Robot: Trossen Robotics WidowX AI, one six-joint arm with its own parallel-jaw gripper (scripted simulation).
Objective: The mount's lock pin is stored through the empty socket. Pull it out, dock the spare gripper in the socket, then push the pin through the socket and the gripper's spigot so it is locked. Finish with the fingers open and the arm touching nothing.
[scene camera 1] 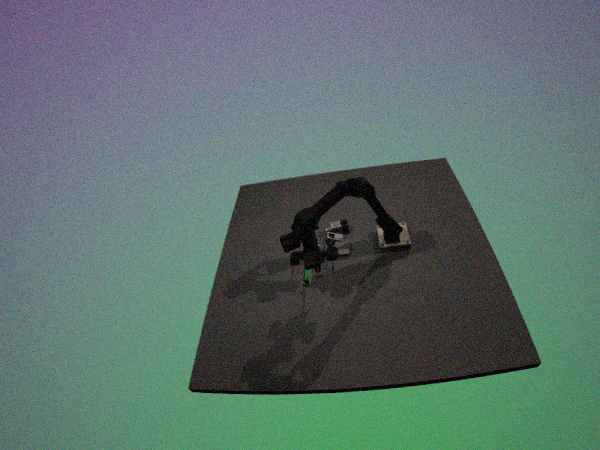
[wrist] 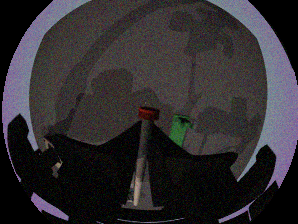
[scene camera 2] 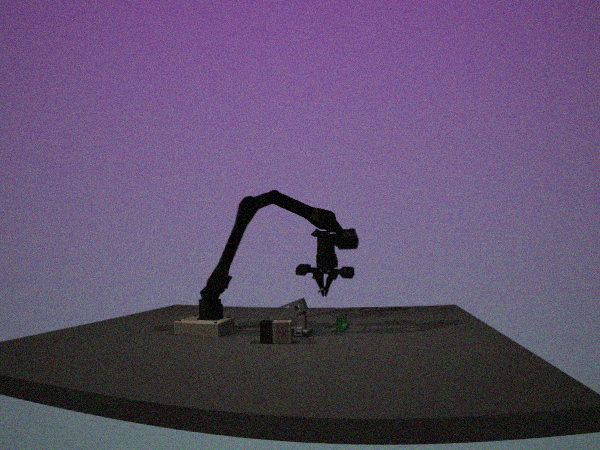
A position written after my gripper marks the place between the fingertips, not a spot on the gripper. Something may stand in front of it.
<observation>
My gripper [scene camera 2: 324, 296] holds a lock pin [wrist: 148, 114].
My gripper also shows in scene camera 1 [scene camera 1: 318, 271] and in the wrist view [wrist: 145, 125].
</observation>
